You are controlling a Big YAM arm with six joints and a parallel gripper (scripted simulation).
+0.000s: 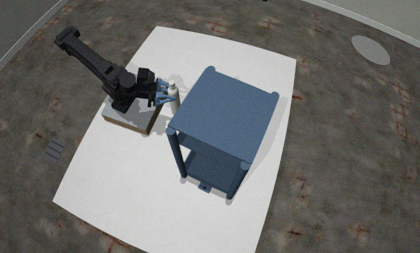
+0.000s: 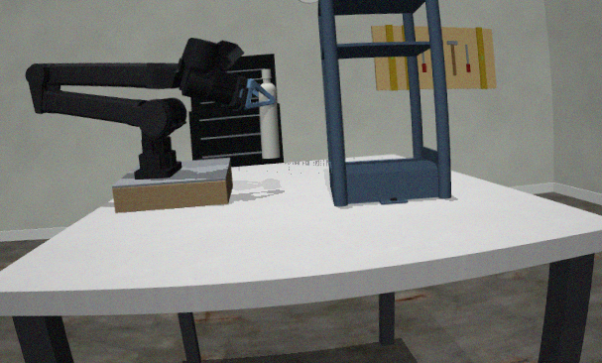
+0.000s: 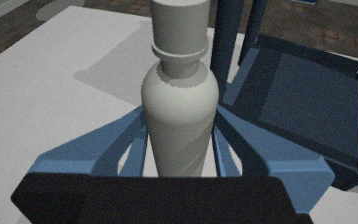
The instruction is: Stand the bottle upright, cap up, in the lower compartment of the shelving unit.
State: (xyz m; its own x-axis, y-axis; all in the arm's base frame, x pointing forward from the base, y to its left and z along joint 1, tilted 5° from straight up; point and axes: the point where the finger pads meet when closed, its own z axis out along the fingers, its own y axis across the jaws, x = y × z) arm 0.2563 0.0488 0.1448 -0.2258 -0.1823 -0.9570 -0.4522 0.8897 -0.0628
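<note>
Now: the blue shelving unit 24 cm ahead of my hand, 10 cm to the right of it and 1 cm below it.
</note>
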